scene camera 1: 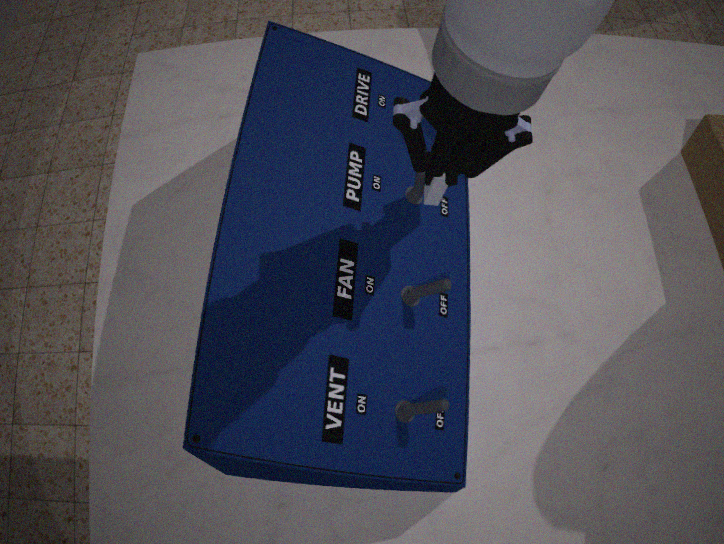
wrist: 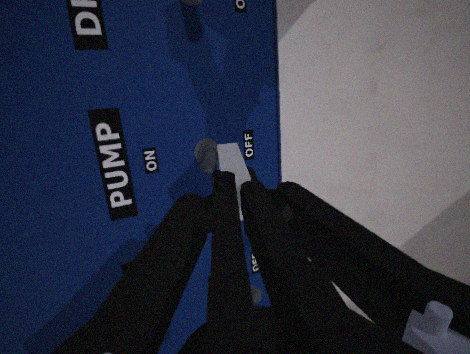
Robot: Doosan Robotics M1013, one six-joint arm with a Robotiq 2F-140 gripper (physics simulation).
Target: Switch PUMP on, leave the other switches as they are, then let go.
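Places are measured from the arm's base along level axes (x ahead, y left, z up), in centimetres.
Where they show: gripper, fingertip midpoint: [scene camera 1: 431,193] [wrist: 228,159].
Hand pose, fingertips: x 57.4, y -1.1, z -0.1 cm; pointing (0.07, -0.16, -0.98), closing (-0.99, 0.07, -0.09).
Each offset is from my fingertips to the top centre of the thing. "*": to the spot under its first point. Level surfaces: height alone.
The blue panel [scene camera 1: 292,116] [wrist: 45,125] carries switches labelled DRIVE, PUMP, FAN and VENT. The grey PUMP lever {dx +1.3, dy -0.6, dz +3.5 cm} [scene camera 1: 415,191] [wrist: 205,154] stands out from the panel between its ON and OFF marks, leaning fully to neither. My gripper [scene camera 1: 434,191] [wrist: 228,159] is shut and empty. Its pale fingertips are right beside the PUMP lever on the OFF side, and seem to touch it. The FAN lever {dx +1.0, dy +11.4, dz +2.3 cm} [scene camera 1: 430,289] and the VENT lever {dx +2.1, dy +23.4, dz +2.3 cm} [scene camera 1: 422,407] lean to OFF. The DRIVE lever is hidden behind the gripper in the scene view; part of its switch {* dx +0.7, dy -11.7, dz -1.4 cm} [wrist: 192,2] shows at the wrist view's top edge.
The panel lies on a pale table {dz -10.7 cm} [scene camera 1: 561,263] [wrist: 360,100]. The FAN switch is below the PUMP switch in the scene view, and DRIVE is above it. A brown box-like object [scene camera 1: 708,169] stands at the right edge. The gripper's shadow crosses the panel.
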